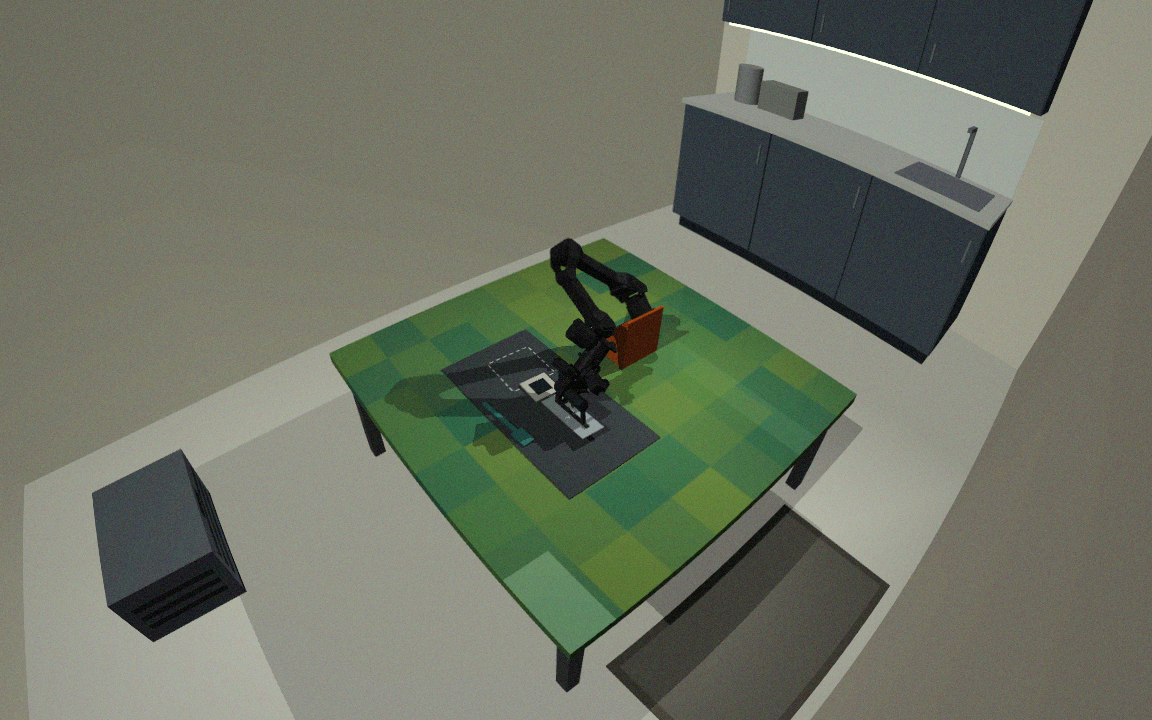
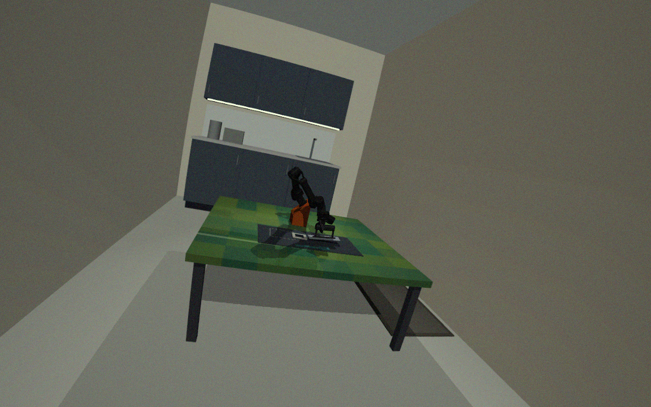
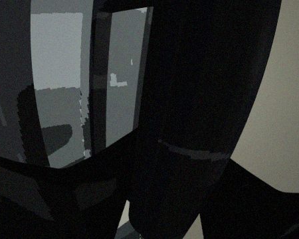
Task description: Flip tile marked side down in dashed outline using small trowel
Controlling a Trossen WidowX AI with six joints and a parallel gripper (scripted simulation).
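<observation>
Now: the dark mat 9 cm below my gripper tip and 8 cm to the right of it. From my gripper tip the other things lie so: teal spatula-like tool 14 cm ahead, 6 cm below, 4 cm to the right; small trowel 2 cm behind, 1 cm below; tile 14 cm to the right, 6 cm below, 2 cm behind.
</observation>
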